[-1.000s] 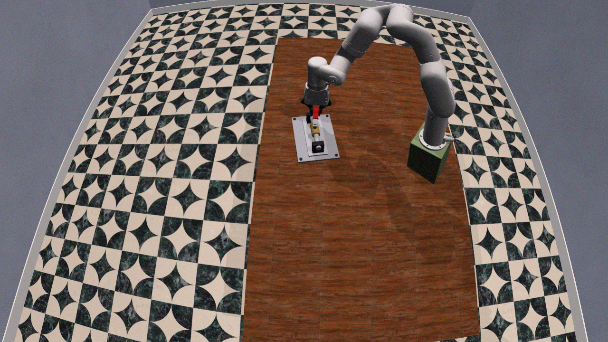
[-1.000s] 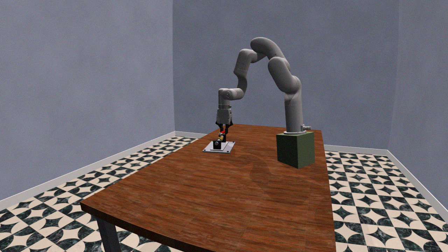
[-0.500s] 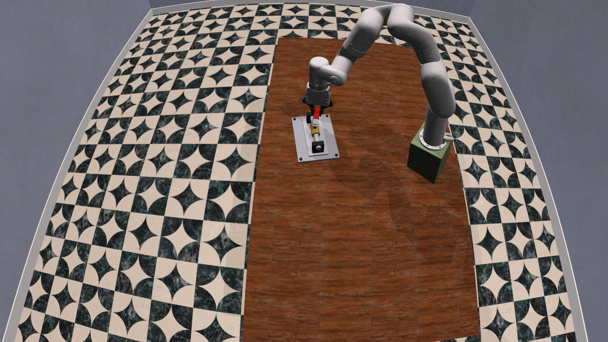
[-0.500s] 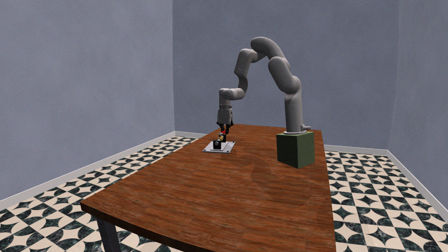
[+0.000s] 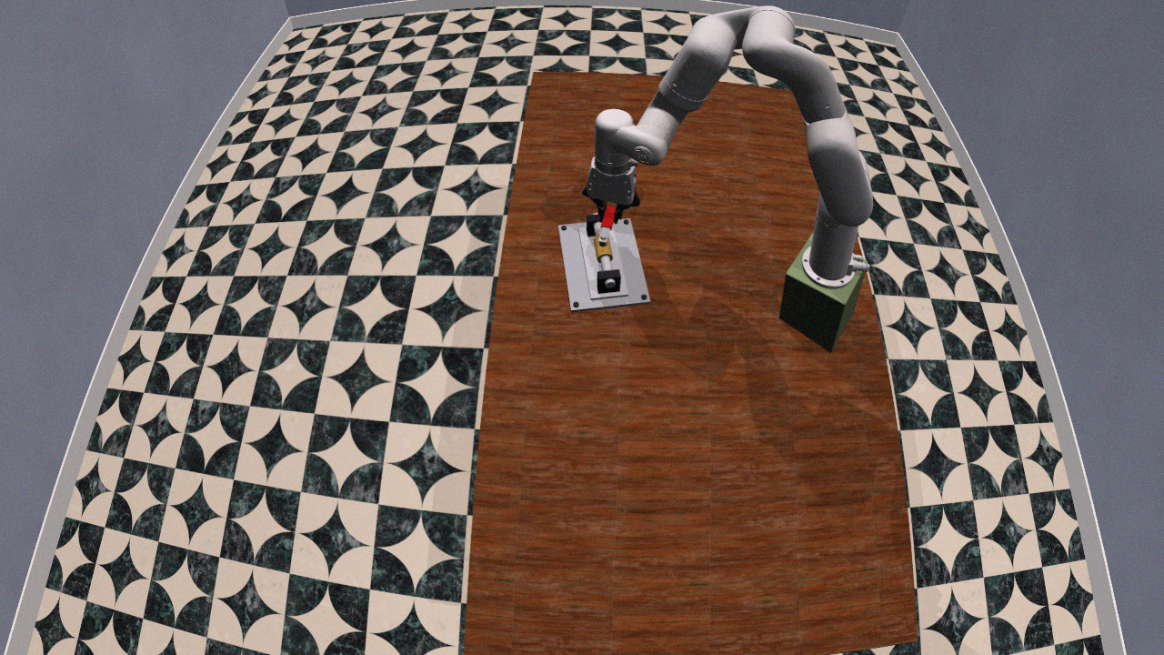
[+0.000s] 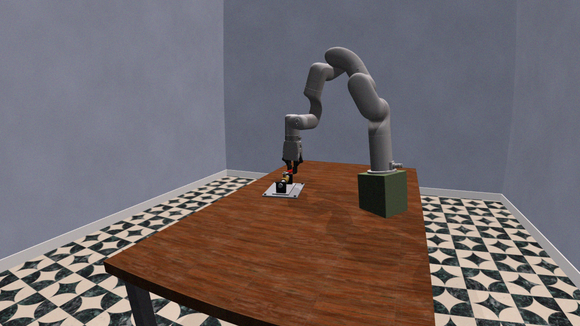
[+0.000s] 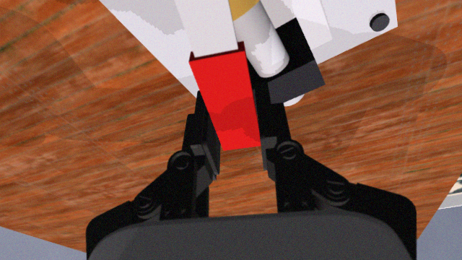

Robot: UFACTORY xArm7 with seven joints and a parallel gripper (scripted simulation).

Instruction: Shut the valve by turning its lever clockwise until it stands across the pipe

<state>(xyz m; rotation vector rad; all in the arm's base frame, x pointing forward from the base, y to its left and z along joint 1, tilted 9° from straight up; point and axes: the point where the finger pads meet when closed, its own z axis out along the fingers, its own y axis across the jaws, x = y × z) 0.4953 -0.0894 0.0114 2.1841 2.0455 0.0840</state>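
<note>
Right now my hand is 4 cm to the right of the red lever.
</note>
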